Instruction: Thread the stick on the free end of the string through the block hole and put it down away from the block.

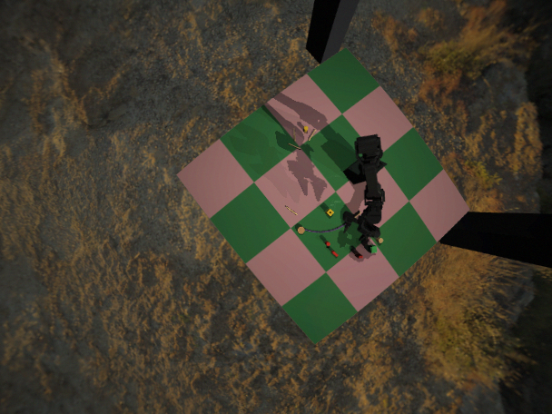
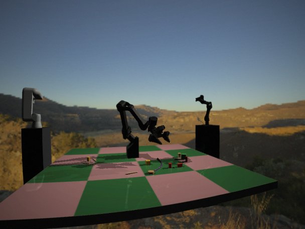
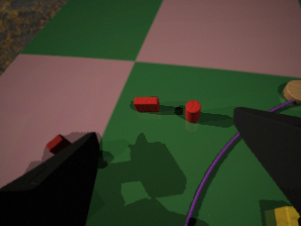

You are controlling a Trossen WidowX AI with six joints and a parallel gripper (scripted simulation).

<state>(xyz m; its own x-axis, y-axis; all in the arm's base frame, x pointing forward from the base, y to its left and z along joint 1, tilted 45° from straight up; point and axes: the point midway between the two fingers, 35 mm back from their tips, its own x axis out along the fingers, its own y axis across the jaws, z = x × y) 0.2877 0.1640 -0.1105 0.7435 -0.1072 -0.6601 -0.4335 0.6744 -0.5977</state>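
Right now the yellow wooden block is 14 cm below my gripper tip, 13 cm to the right of it and 1 cm behind it. Round my gripper tip: stick: 15 cm below, 11 cm behind, 2 cm to the right; red cylinder: 14 cm below, 10 cm ahead; red block: 14 cm below, 10 cm ahead, 7 cm to the left.
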